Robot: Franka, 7 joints.
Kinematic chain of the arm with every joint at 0, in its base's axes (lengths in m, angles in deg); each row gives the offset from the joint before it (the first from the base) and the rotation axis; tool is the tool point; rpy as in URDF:
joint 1: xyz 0 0 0.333 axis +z
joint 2: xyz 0 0 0 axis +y
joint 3: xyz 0 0 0.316 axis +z
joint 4: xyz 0.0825 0 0 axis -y
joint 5: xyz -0.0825 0 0.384 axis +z
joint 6: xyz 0 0 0 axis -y
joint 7: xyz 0.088 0 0 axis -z
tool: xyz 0 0 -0.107 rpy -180 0 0
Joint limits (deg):
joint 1: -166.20..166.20
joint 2: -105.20..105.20
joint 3: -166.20..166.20
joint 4: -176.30..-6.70
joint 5: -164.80..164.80
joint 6: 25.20..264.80
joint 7: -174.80..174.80
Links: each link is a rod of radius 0.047 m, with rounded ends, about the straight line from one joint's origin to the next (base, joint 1, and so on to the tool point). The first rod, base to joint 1, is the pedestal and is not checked.
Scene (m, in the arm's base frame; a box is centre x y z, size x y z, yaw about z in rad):
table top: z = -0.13
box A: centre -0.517 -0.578 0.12 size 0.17 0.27 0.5 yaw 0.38
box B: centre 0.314 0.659 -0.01 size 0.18 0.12 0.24 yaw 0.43
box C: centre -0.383 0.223 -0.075 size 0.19 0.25 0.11 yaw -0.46
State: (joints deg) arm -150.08 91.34 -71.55 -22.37 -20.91 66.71 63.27
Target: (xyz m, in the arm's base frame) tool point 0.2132 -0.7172 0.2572
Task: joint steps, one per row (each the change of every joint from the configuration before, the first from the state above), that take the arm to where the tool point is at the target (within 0.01 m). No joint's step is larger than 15 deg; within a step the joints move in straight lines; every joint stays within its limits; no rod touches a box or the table.
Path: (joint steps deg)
1: -4.03 -5.38 -13.76 3.92 -4.10 -6.05 -7.52
2: -4.03 -5.39 -13.76 3.92 -4.11 -6.06 -7.51
3: -4.03 -5.38 -13.76 3.91 -4.10 -6.05 -7.52
4: -4.03 -5.39 -13.76 3.92 -4.10 -6.05 -7.52
5: 13.32 3.03 7.34 0.00 2.21 3.00 3.76
6: 13.32 3.03 7.35 0.00 2.22 3.00 3.76
7: 13.32 3.03 7.34 0.00 2.22 3.01 3.76
8: 13.32 3.03 7.34 0.00 2.22 3.00 3.76
9: 13.31 3.03 7.34 0.00 2.21 3.00 3.75
10: 13.32 3.03 7.34 0.00 2.22 3.00 3.76
11: 13.32 3.03 7.35 0.00 2.22 3.00 3.76
12: 13.32 3.03 7.34 0.00 2.21 3.01 3.76

